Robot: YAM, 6 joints.
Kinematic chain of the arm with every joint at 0, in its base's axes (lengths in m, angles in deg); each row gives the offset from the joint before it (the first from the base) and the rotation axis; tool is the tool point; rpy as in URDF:
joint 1: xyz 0 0 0.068 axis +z
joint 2: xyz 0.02 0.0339 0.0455 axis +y
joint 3: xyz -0.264 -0.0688 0 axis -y
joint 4: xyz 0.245 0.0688 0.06 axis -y
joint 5: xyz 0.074 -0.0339 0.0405 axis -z
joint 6: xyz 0.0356 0 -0.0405 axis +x
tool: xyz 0 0 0 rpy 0 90 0
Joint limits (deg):
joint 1: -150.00..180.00
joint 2: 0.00..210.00
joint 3: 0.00..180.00
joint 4: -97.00..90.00
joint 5: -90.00..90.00
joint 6: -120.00..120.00
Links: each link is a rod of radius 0.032 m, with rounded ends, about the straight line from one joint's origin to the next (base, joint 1, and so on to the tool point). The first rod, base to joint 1, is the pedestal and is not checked.
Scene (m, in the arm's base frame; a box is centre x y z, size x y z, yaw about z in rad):
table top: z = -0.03
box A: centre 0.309 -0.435 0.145 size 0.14 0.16 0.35 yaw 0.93
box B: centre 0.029 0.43 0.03 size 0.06 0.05 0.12 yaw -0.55
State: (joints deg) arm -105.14 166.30 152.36 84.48 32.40 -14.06
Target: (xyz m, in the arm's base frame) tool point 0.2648 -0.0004 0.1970
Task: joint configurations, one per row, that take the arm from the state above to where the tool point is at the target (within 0.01 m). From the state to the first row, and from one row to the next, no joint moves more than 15 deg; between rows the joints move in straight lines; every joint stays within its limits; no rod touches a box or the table.
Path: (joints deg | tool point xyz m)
1: -97.01 153.05 140.35 85.86 28.86 -15.79 | -0.0827 -0.5319 0.3385
2: -88.87 139.80 128.35 87.24 25.32 -17.52 | -0.0054 -0.4999 0.3970
3: -80.74 126.55 116.34 88.62 21.79 -19.24 | 0.0594 -0.4467 0.4461
4: -72.61 113.30 104.34 90.00 18.25 -20.97 | 0.1067 -0.3780 0.4836
5: -59.84 109.81 90.42 90.00 20.52 -19.82 | 0.1882 -0.3488 0.4384
6: -47.08 106.31 76.49 90.00 22.79 -18.67 | 0.2552 -0.2947 0.3898
7: -34.31 102.81 62.57 90.00 25.07 -17.52 | 0.2996 -0.2227 0.3396
8: -21.55 99.32 48.65 90.00 27.34 -16.36 | 0.3159 -0.1423 0.2895
9: -8.78 95.82 34.73 90.00 29.61 -15.21 | 0.3033 -0.0646 0.2414
10: 3.99 92.32 20.81 90.00 31.89 -14.06 | 0.2648 -0.0004 0.1970

